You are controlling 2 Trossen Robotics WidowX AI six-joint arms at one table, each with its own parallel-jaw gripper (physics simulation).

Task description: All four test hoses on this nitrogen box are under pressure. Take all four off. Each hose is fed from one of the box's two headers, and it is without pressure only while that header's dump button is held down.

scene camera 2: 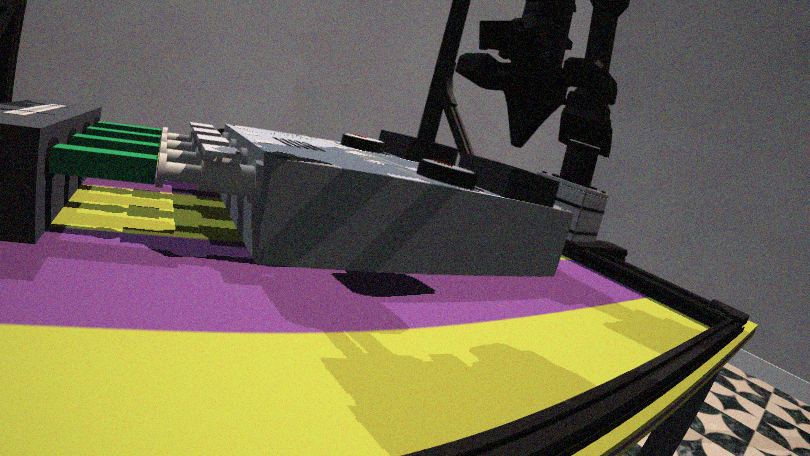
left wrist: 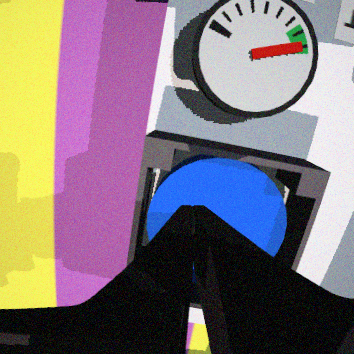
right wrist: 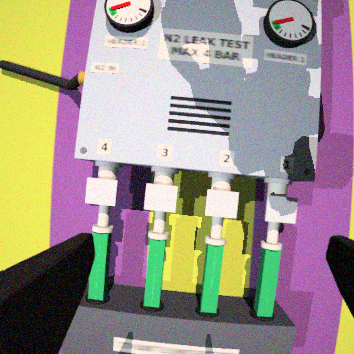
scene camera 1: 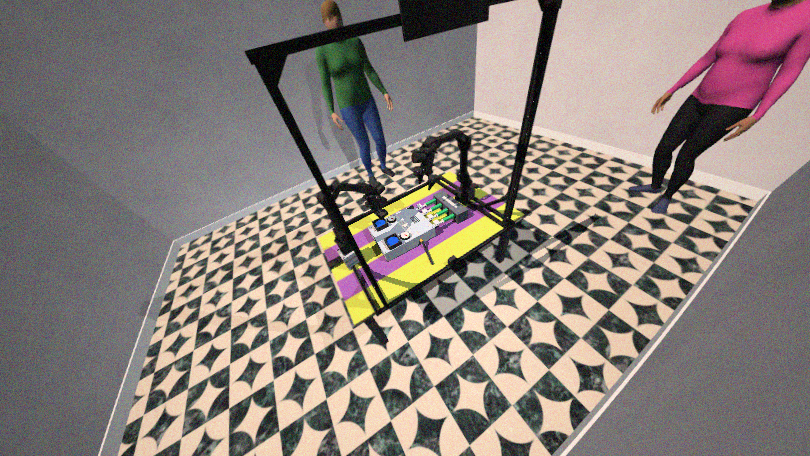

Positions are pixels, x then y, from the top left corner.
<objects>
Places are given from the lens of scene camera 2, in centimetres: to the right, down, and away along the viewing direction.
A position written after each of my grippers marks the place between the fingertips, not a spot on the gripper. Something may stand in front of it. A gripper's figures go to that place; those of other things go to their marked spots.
my left gripper (scene camera 2: 516,146): 12, -8, 45
test hose (scene camera 2: 73,160): -24, -5, 24
</objects>
